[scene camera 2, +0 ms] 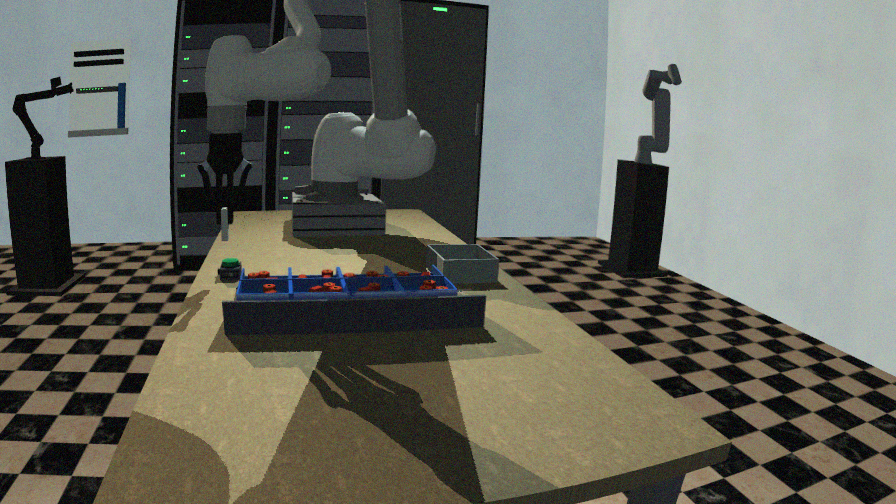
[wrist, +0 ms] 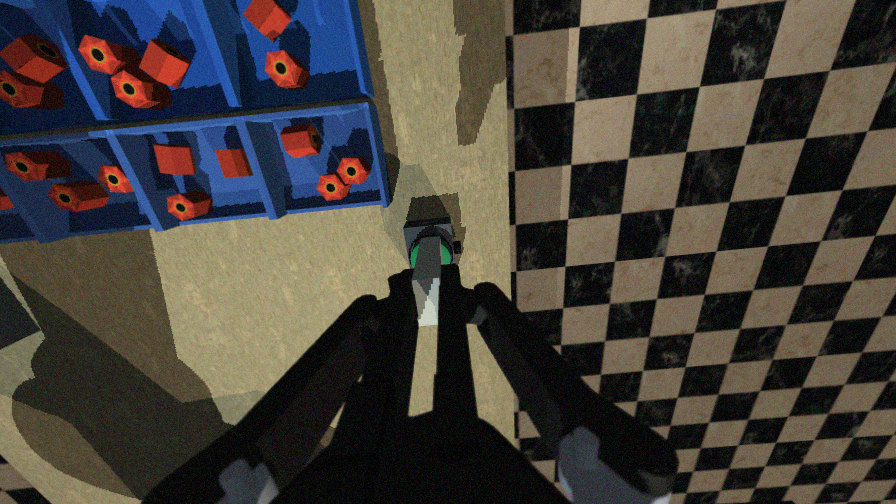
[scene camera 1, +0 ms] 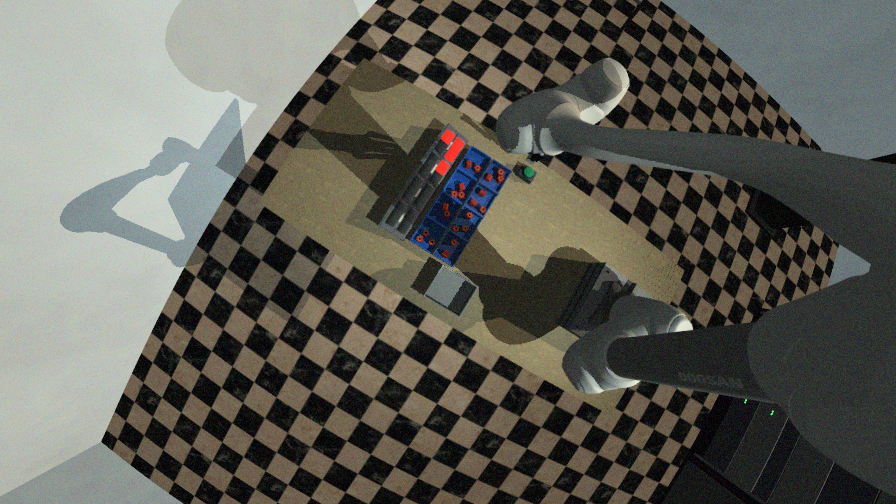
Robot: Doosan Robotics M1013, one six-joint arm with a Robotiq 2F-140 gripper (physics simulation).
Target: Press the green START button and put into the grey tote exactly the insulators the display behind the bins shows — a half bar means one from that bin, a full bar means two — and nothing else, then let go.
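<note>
The green START button [wrist: 430, 250] sits on a dark base at the table's edge beside the blue bins [wrist: 187, 106]. My gripper [wrist: 429, 269] is shut, its grey fingertips together, pointing straight down at the button and covering its middle. Whether they touch I cannot tell. In scene camera 2 the fingertips [scene camera 2: 224, 235] hang above the button [scene camera 2: 229, 264]. The bins [scene camera 1: 460, 203] hold several red insulators each. The display [scene camera 1: 419, 188] behind them shows red bars [scene camera 1: 449, 149] at the end nearest the button [scene camera 1: 528, 171]. The grey tote [scene camera 1: 446, 287] looks empty [scene camera 2: 463, 262].
The arm's base [scene camera 2: 338, 216] stands at the table's far end. The table edge and checkered floor [wrist: 689, 219] lie just right of the button. A dark rack [scene camera 2: 325, 112] stands behind the table, and small arms on pedestals [scene camera 2: 639, 213] stand by the walls.
</note>
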